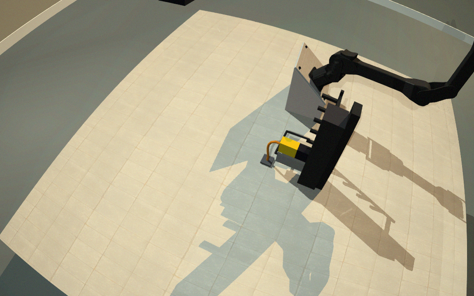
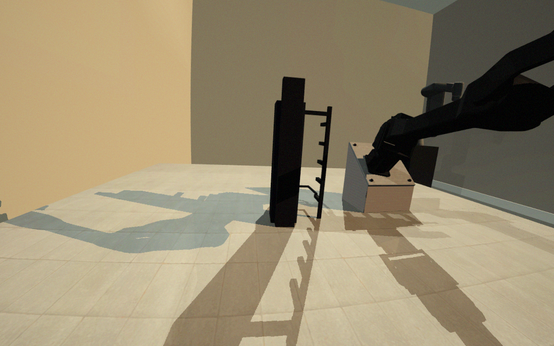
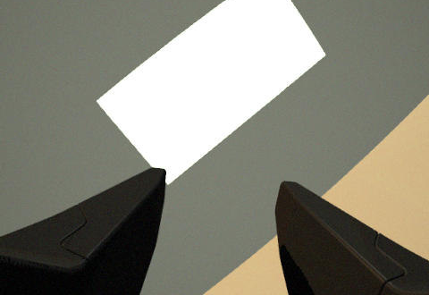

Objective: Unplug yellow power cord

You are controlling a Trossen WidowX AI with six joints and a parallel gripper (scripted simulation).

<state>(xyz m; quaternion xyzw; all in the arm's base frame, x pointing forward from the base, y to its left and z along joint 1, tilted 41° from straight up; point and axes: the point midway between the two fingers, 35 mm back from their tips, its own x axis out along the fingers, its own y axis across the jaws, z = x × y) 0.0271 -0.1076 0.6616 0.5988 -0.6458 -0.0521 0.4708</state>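
Now: the yellow plug 320 mm ahead of my gripper tip, 300 mm to the right of it and 620 mm below it. The rest, counted from my gripper tip: small grey foot 330 mm ahead, 370 mm to the right, 720 mm below; black power strip 320 mm ahead, 230 mm to the right, 600 mm below.
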